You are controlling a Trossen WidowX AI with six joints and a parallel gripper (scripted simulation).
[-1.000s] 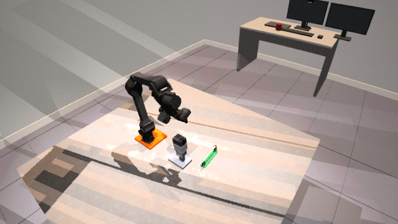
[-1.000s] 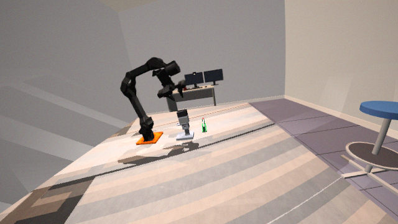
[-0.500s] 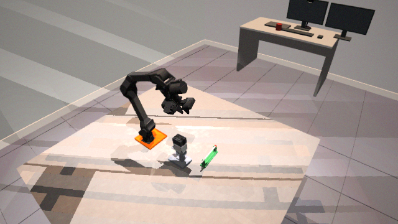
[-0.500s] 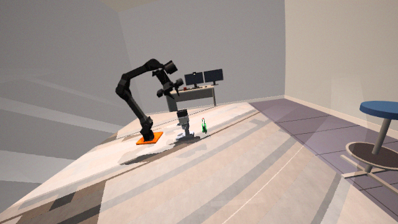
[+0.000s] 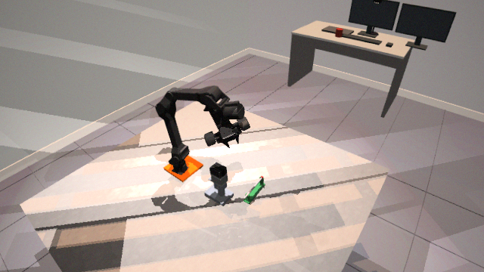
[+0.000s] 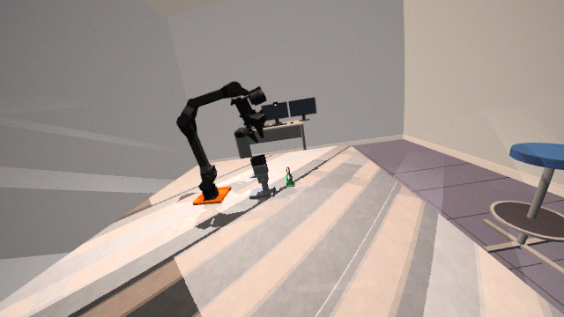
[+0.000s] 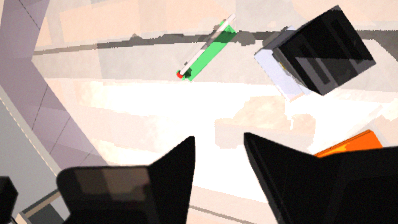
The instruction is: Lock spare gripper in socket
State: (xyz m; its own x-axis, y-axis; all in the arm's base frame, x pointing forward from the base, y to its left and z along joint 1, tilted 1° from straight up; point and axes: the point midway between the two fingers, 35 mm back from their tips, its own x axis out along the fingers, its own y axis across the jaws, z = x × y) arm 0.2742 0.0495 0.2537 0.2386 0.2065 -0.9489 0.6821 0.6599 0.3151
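Now: the green rack 110 mm ahead of my gripper tip, 10 mm to the right of it and 210 mm below it. Round my gripper tip: spare gripper (20 mm behind, 100 mm to the right, 100 mm below); grey mount (20 mm behind, 100 mm to the right, 180 mm below).
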